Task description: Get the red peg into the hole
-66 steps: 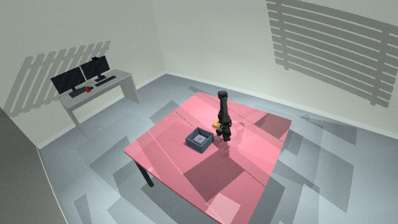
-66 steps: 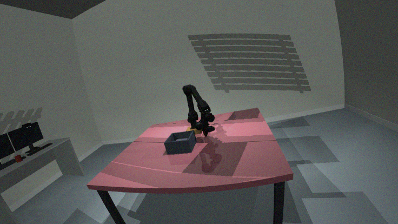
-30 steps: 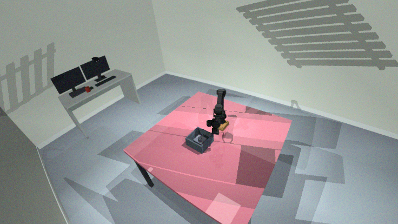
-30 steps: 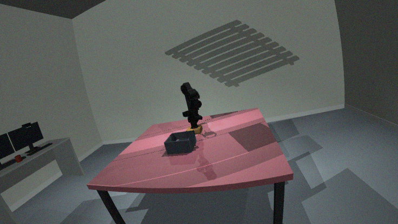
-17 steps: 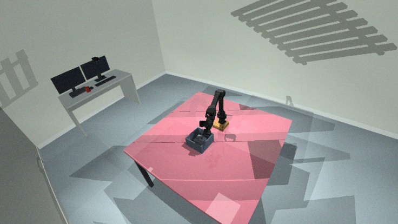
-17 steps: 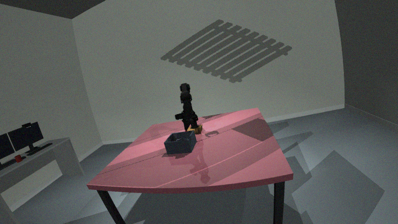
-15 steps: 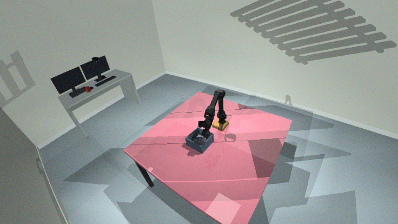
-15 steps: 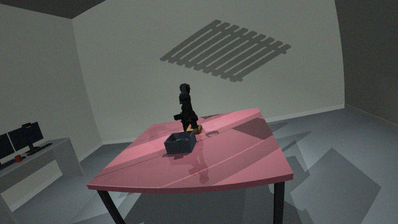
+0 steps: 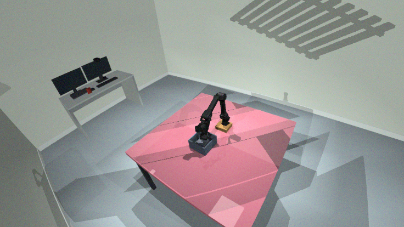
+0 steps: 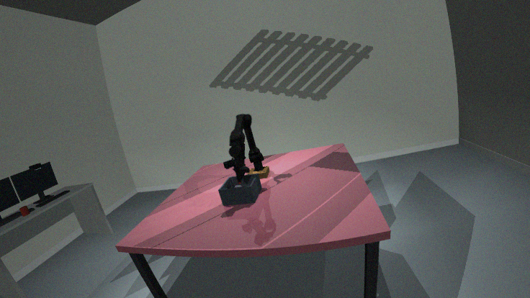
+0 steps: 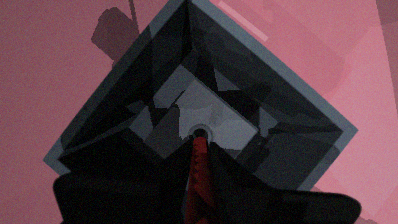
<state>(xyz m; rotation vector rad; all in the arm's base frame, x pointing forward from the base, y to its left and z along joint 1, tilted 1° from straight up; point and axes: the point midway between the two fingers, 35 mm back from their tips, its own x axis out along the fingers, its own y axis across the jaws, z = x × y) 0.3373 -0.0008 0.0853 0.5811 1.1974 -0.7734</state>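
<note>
Now: the grey plate 50 mm below my gripper tip. Round my gripper tip: dark box (70 mm below); red peg (10 mm behind, 10 mm to the left, 30 mm above).
</note>
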